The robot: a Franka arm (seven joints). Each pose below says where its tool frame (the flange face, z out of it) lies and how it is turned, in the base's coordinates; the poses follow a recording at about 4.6 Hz.
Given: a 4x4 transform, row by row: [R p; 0 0 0 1], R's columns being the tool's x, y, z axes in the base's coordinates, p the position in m. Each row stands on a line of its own.
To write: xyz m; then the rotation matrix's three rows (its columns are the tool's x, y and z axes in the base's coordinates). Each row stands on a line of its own. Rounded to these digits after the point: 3 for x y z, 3 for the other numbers.
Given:
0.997 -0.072 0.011 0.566
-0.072 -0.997 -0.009 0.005
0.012 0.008 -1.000 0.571
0 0 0 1
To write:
0.566 0.005 0.571
0.997 -0.072 0.011
-0.072 -0.997 -0.009
0.012 0.008 -1.000

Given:
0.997 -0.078 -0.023 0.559
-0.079 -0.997 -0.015 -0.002
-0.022 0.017 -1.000 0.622
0 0 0 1
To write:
0.559 -0.002 0.622
0.997 -0.078 -0.023
-0.079 -0.997 -0.015
-0.022 0.017 -1.000

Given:
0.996 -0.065 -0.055 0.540
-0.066 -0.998 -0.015 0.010
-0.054 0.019 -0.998 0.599
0 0 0 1
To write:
0.540 0.010 0.599
0.996 -0.065 -0.055
-0.066 -0.998 -0.015
-0.054 0.019 -0.998

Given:
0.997 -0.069 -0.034 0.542
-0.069 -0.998 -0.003 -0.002
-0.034 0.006 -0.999 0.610
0 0 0 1
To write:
0.542 -0.002 0.610
0.997 -0.069 -0.034
-0.069 -0.998 -0.003
-0.034 0.006 -0.999

